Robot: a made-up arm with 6 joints.
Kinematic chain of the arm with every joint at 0, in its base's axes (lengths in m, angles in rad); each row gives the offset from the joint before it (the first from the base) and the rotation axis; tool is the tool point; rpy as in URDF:
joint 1: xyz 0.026 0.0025 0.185 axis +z
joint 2: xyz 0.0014 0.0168 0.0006 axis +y
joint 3: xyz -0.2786 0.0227 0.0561 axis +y
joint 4: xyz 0.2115 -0.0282 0.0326 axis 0.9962 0 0.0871
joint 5: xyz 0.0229 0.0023 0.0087 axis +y
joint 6: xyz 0.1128 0.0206 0.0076 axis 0.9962 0 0.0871
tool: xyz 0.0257 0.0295 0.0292 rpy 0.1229 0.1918 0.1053
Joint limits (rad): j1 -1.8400..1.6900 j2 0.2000..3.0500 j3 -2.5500..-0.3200 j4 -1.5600..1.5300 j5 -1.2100..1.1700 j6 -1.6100..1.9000
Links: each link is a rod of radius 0.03 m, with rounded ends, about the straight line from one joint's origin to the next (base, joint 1, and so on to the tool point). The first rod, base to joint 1, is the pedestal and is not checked.
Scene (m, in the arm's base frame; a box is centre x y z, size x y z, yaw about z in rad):
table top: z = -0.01
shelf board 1: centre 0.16 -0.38 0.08 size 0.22 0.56 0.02 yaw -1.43
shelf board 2: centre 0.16 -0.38 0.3 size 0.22 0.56 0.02 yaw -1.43
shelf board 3: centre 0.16 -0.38 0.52 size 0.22 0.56 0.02 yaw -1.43
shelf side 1: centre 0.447 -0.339 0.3 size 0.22 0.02 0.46 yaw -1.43
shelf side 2: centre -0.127 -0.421 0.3 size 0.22 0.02 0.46 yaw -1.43
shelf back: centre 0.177 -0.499 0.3 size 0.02 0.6 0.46 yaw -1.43
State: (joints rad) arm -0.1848 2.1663 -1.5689 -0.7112 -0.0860 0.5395
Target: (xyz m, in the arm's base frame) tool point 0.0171 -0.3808 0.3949
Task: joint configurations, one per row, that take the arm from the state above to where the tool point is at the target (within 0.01 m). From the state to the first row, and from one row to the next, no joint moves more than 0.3 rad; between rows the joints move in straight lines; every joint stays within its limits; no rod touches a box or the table.
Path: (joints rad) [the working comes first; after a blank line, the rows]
Joints at the target: -1.6095 1.4105 -1.2134 -0.8879 0.5352 0.5619
Straight joint move there: touches shelf board 2, shelf side 1.

1: -0.1432 1.9238 -1.4732 -0.6602 0.1595 0.4702
2: -0.1016 1.6813 -1.3775 -0.6092 0.4050 0.4009
3: -0.0600 1.4387 -1.2817 -0.5582 0.6505 0.3315
4: -0.3208 1.3316 -1.2025 -0.6062 0.6856 0.3601
5: -0.5817 1.2245 -1.1233 -0.6541 0.7208 0.3886
6: -0.8426 1.1174 -1.0441 -0.7021 0.7559 0.4171
7: -1.1035 1.0103 -0.9649 -0.7500 0.7911 0.4457
8: -1.3644 0.9032 -0.8857 -0.7979 0.8262 0.4742
9: -1.6253 0.7960 -0.8064 -0.8459 0.8614 0.5028
10: -1.6200 1.0008 -0.9421 -0.8599 0.7526 0.5225
11: -1.6148 1.2057 -1.0778 -0.8739 0.6439 0.5422
12: -1.6095 1.4105 -1.2134 -0.8879 0.5352 0.5619

